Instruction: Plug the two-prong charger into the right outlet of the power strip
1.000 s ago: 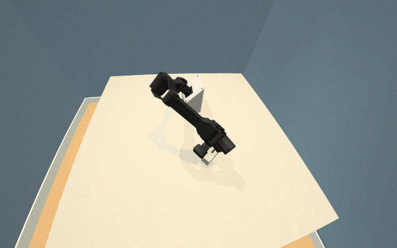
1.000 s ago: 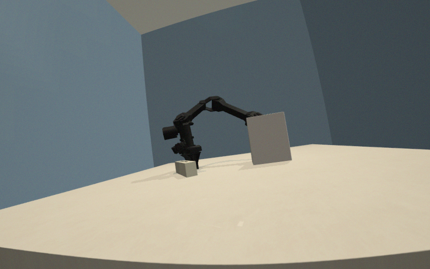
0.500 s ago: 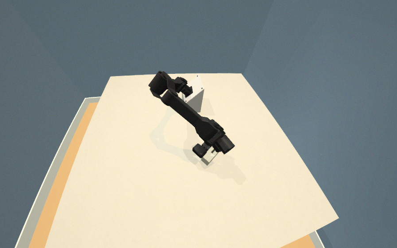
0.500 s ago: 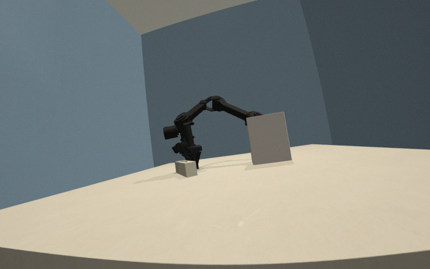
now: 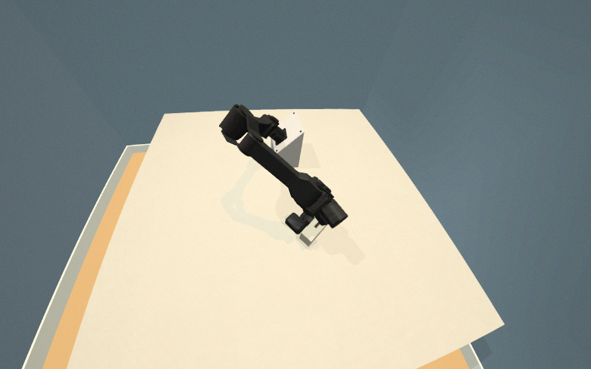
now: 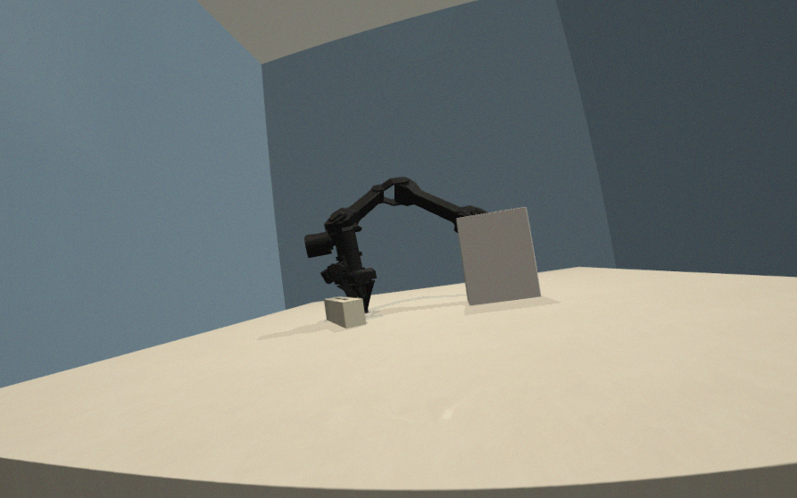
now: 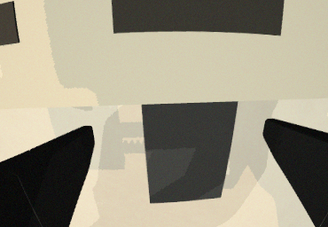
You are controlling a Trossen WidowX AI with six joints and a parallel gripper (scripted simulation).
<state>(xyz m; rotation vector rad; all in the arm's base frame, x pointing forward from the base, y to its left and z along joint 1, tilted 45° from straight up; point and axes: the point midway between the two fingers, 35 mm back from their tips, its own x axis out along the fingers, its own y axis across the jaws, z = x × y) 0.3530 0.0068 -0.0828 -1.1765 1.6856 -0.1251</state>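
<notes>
My gripper tip is 20 mm to the right of the black charger, 20 mm short of it and 10 mm below it.
</notes>
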